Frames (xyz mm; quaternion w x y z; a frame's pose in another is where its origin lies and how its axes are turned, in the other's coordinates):
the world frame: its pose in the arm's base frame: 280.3 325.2 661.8 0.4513 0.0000 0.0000 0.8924
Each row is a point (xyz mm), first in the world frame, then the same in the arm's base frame.
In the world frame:
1: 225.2 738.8 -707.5
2: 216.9 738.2 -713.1
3: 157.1 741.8 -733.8
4: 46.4 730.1 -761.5
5: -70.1 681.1 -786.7
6: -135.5 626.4 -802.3
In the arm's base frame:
1: -448.2 68.7 -45.7
2: -442.8 62.4 -51.3
3: -410.3 12.1 -72.0
4: -335.3 -70.1 -99.7
5: -226.7 -134.9 -124.9
6: -143.9 -155.2 -140.5

